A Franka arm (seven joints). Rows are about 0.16 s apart.
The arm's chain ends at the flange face. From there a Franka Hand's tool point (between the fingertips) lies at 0.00 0.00 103.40 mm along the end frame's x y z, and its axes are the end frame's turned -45 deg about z.
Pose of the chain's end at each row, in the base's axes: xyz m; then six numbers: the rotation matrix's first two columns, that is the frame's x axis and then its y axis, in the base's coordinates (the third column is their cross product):
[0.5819 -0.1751 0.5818 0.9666 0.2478 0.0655 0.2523 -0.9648 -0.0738]
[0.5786 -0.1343 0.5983 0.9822 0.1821 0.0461 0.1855 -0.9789 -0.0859]
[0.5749 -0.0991 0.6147 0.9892 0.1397 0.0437 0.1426 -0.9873 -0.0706]
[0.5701 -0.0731 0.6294 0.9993 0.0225 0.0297 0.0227 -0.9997 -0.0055]
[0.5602 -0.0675 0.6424 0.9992 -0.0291 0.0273 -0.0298 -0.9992 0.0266]
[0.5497 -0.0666 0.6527 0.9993 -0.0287 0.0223 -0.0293 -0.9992 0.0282]
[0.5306 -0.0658 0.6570 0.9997 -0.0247 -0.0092 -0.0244 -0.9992 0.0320]
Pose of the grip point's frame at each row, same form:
[0.5865 -0.1660 0.4789 0.5051 0.8574 0.0985 0.8619 -0.5070 -0.0059]
[0.5816 -0.1247 0.4954 0.5634 0.8210 0.0933 0.8257 -0.5634 -0.0281]
[0.5783 -0.0912 0.5117 0.5986 0.7969 0.0808 0.8003 -0.5993 -0.0190]
[0.5732 -0.0725 0.5261 0.6906 0.7228 0.0249 0.7227 -0.6910 0.0171]
[0.5629 -0.0703 0.5391 0.7276 0.6860 0.0005 0.6855 -0.7271 0.0381]
[0.5519 -0.0696 0.5494 0.7273 0.6862 -0.0042 0.6859 -0.7268 0.0357]
[0.5296 -0.0691 0.5537 0.7241 0.6891 -0.0291 0.6896 -0.7240 0.0161]

